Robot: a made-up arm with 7 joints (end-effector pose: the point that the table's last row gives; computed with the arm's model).
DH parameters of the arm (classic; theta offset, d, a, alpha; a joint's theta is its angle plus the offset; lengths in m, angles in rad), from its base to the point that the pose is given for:
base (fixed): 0 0 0 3.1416
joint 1: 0 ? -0.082 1.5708
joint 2: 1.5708 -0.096 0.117 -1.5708
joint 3: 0 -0.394 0.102 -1.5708
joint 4: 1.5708 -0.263 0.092 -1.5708
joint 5: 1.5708 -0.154 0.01 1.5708
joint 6: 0 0.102 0.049 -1.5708
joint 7: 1.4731 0 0.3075 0
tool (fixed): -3.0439 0.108 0 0
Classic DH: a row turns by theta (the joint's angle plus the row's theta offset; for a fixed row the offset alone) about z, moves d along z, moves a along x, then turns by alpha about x.
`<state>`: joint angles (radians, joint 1 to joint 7).
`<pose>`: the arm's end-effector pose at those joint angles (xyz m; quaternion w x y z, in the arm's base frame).
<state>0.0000 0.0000 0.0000 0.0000 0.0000 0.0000 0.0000</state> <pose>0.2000 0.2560 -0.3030 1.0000 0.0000 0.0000 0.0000</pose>
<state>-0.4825 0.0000 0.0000 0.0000 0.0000 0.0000 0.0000</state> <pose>0.0584 0.3196 -0.3030 0.9710 0.0000 0.0000 0.2389</pose>
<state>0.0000 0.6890 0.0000 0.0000 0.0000 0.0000 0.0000</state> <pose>-0.0328 0.2560 -0.4218 0.9412 0.0000 0.3377 0.0000</pose>
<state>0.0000 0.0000 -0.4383 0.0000 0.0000 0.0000 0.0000</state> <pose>0.2000 0.2855 -0.1396 0.9761 0.2174 0.0000 0.0000</pose>
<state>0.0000 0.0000 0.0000 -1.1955 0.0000 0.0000 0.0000</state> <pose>0.2281 0.2560 -0.1696 0.8266 0.0000 0.5628 0.0000</pose>
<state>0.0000 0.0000 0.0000 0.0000 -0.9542 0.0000 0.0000</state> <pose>0.3586 0.3849 -0.3030 0.8883 0.0000 0.0000 -0.4592</pose>
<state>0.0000 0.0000 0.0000 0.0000 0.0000 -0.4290 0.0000</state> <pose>0.2000 0.2938 -0.3456 0.9771 -0.2129 0.0000 0.0000</pose>
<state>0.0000 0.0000 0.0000 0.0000 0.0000 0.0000 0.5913</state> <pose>0.2352 0.0803 -0.3030 0.9566 0.0000 0.0000 0.2914</pose>
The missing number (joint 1, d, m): 0.038
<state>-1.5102 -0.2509 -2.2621 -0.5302 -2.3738 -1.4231 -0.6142</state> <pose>-0.1823 0.2574 0.5021 0.3381 -0.7337 0.2763 0.5206</pose>
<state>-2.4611 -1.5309 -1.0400 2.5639 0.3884 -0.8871 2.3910</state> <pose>0.2150 -0.2170 0.0143 0.5696 0.4174 -0.6082 0.3626</pose>
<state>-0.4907 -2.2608 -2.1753 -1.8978 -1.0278 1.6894 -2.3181</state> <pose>-0.3738 0.0046 0.3096 0.8730 -0.0849 0.3793 -0.2947</pose>
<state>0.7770 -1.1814 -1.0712 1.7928 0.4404 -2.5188 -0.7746</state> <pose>0.0874 -0.2397 0.6722 0.4389 0.0107 0.1610 0.8839</pose>
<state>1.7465 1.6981 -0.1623 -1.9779 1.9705 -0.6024 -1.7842</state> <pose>0.1415 -0.1206 -0.3418 0.0844 -0.8437 -0.5227 0.0883</pose>
